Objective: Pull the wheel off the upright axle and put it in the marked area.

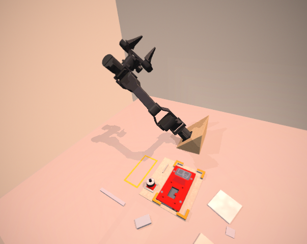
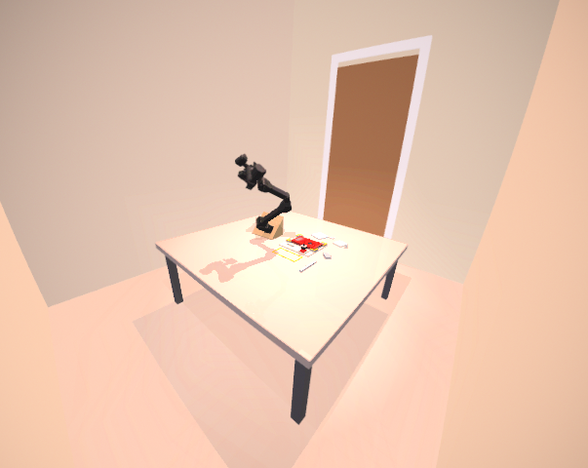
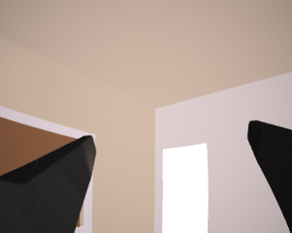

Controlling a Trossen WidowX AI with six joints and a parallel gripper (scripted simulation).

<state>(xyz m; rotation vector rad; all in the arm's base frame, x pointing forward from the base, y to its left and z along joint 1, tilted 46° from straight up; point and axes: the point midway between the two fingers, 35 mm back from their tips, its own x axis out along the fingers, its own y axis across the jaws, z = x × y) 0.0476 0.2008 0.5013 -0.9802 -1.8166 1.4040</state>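
The wheel is 350 mm ahead of my gripper tip, 110 mm to the left of it and 530 mm below it. From my gripper tip the other things lie so: tile 330 mm ahead, 430 mm to the left, 560 mm below.
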